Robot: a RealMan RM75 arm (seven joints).
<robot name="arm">
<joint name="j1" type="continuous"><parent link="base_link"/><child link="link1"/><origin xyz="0.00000 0.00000 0.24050"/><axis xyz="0 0 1"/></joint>
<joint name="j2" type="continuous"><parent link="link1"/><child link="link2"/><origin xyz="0.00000 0.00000 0.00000" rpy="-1.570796 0.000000 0.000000"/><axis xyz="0 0 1"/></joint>
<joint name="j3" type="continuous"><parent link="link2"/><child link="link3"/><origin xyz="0.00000 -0.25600 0.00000" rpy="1.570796 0.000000 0.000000"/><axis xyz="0 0 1"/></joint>
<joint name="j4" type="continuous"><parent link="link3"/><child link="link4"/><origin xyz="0.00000 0.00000 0.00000" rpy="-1.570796 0.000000 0.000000"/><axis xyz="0 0 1"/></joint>
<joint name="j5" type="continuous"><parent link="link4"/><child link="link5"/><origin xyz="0.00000 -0.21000 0.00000" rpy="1.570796 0.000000 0.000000"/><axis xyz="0 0 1"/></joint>
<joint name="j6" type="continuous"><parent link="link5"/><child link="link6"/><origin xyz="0.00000 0.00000 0.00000" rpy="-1.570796 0.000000 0.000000"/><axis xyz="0 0 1"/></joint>
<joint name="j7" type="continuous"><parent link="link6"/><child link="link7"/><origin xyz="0.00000 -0.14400 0.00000" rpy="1.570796 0.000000 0.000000"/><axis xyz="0 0 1"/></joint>
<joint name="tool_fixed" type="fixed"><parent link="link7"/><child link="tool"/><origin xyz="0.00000 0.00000 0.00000"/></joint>
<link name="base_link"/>
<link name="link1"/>
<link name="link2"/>
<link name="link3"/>
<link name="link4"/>
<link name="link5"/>
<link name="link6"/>
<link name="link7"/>
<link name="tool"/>
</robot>
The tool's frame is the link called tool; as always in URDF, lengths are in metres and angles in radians. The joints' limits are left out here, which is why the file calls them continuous.
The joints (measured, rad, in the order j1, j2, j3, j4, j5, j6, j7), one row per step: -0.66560 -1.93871 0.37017 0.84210 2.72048 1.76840 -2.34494; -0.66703 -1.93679 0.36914 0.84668 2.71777 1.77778 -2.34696; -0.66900 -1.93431 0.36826 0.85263 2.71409 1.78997 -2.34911; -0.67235 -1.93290 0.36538 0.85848 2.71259 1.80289 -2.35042; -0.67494 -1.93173 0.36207 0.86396 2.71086 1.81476 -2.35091; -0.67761 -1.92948 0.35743 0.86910 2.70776 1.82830 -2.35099; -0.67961 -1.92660 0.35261 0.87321 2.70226 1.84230 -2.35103; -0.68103 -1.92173 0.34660 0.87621 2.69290 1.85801 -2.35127; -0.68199 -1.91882 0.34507 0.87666 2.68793 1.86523 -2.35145; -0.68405 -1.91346 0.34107 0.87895 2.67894 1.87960 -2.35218; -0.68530 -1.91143 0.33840 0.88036 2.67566 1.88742 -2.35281; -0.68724 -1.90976 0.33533 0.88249 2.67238 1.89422 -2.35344; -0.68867 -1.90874 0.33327 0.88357 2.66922 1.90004 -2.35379; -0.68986 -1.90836 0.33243 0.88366 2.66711 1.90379 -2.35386; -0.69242 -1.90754 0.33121 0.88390 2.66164 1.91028 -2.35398; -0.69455 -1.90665 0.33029 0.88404 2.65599 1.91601 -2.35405; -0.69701 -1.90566 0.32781 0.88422 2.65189 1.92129 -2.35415
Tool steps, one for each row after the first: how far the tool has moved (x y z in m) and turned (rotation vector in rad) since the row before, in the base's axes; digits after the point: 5 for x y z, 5 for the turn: 0.00141 0.00009 0.00159 -0.00118 -0.00372 -0.00212; 0.00190 0.00014 0.00203 -0.00189 -0.00456 -0.00361; 0.00221 0.00017 0.00163 -0.00300 -0.00517 -0.00422; 0.00190 0.00000 0.00151 -0.00219 -0.00524 -0.00407; 0.00204 -0.00003 0.00198 -0.00155 -0.00719 -0.00470; 0.00202 -0.00015 0.00207 -0.00096 -0.00945 -0.00487; 0.00213 -0.00018 0.00281 0.00085 -0.01305 -0.00537; 0.00111 0.00005 0.00133 -0.00040 -0.00583 -0.00323; 0.00221 0.00009 0.00281 0.00009 -0.01092 -0.00607; 0.00113 -0.00010 0.00119 -0.00085 -0.00564 -0.00242; 0.00133 0.00023 0.00123 0.00056 -0.00514 -0.00315; 0.00114 0.00007 0.00070 -0.00054 -0.00507 -0.00281; 0.00086 0.00007 0.00018 -0.00127 -0.00361 -0.00226; 0.00186 0.00040 0.00041 -0.00133 -0.00723 -0.00542; 0.00168 0.00037 0.00043 -0.00085 -0.00678 -0.00515; 0.00151 0.00041 0.00059 -0.00001 -0.00625 -0.00419
